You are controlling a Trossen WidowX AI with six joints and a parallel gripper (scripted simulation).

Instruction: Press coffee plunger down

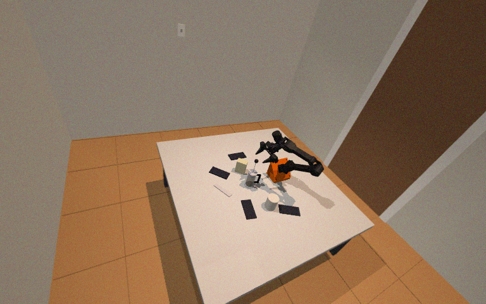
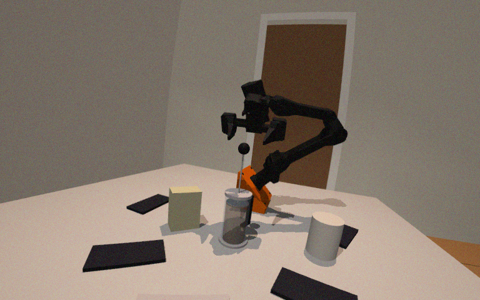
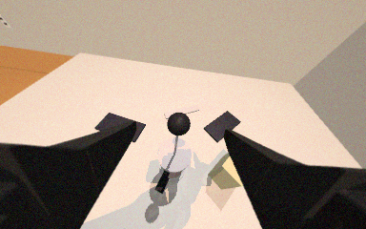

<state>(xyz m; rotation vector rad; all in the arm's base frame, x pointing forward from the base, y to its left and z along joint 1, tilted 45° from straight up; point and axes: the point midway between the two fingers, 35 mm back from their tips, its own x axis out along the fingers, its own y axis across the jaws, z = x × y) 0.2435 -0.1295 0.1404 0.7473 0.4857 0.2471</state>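
Now: the glass coffee press 14 cm below my gripper tip and 1 cm to the left of it. Round my gripper tip: white cylinder 23 cm to the left, 22 cm below, 3 cm behind.
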